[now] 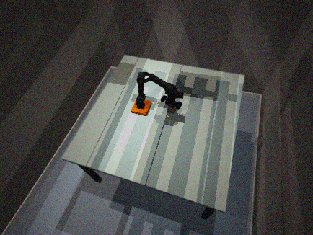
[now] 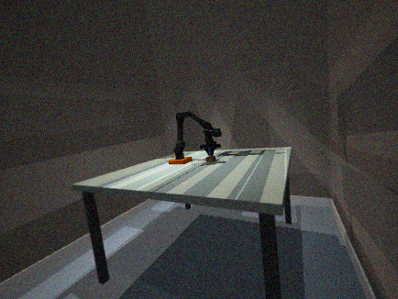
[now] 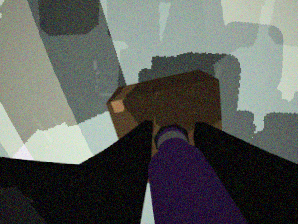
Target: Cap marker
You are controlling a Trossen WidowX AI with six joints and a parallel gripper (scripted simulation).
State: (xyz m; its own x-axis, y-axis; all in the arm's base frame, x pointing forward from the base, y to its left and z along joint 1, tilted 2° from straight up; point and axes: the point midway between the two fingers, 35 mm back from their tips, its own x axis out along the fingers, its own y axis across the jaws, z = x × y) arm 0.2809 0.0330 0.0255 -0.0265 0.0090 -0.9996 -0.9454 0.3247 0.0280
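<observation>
Now: the marker cap 5 cm above my gripper tip and 1 cm to the right of it. The rest, counted from my gripper tip: holder block 2 cm below, 1 cm to the right.
</observation>
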